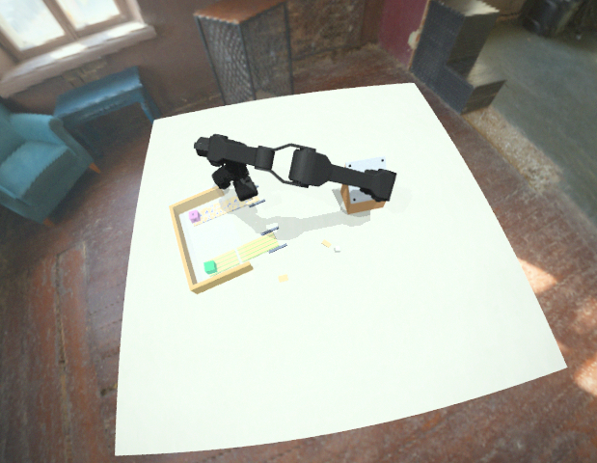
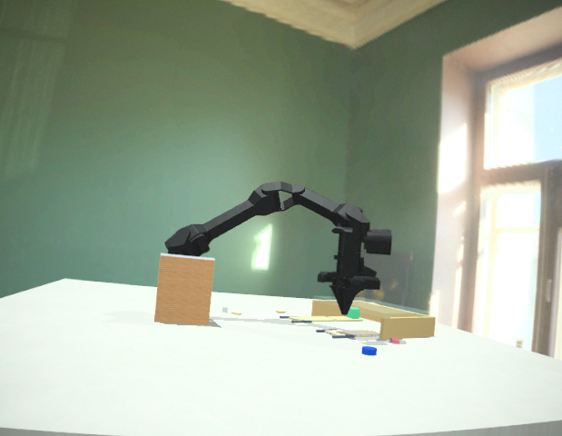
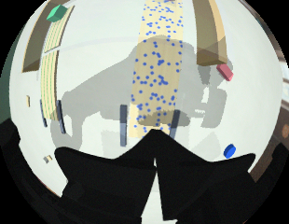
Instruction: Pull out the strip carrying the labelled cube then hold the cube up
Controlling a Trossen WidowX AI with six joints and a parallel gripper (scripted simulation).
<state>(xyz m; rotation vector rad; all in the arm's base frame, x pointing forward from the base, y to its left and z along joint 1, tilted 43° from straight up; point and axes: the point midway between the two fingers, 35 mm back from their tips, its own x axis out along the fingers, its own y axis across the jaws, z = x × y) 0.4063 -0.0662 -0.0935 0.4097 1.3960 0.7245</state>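
Now: the red block 10 cm ahead of my gripper tip, 8 cm to the right of it and 5 cm below it. Round my gripper tip: striped strip 20 cm to the left, 5 cm below, 1 cm behind; then blue disc 19 cm to the right, 4 cm below, 2 cm behind.
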